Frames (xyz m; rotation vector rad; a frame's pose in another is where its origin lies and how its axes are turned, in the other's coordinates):
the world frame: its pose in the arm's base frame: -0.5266 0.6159 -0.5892 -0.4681 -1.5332 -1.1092
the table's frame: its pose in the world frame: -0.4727 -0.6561 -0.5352 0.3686 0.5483 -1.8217
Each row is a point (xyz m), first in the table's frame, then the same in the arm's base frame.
Working: the table's frame: its pose in the arm's base frame: -0.6148 -0.0173 -1.3184 1.7075 -1.3476 -1.8704

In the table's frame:
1: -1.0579 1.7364 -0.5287
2: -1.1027 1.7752 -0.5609
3: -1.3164 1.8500 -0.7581
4: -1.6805 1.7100 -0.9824
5: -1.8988 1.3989 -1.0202
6: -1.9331 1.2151 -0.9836
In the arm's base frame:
1: -0.5101 -0.4040 0.7440
2: -0.4839 -0.4063 0.8061
3: -0.2795 -0.3780 1.0242
4: 0.0694 -0.1389 1.1777
5: 0.2775 0.1674 1.0843
6: 0.3228 0.3058 0.9614

